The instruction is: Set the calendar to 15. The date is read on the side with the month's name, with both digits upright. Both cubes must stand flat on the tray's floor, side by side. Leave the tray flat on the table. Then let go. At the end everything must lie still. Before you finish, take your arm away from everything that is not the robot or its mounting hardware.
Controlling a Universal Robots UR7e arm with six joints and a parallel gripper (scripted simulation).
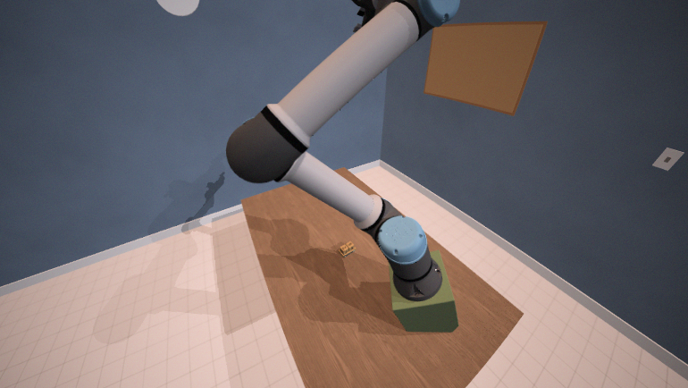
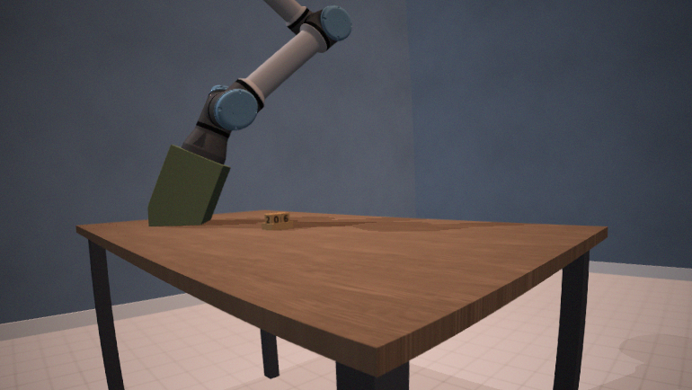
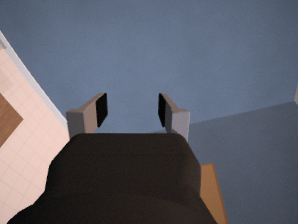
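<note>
Now: the wooden cube 16 cm behind my hand, 14 cm to the left of it and 88 cm below it. The rest, counted from my hand: wooden tray: 16 cm behind, 16 cm to the left, 89 cm below.
</note>
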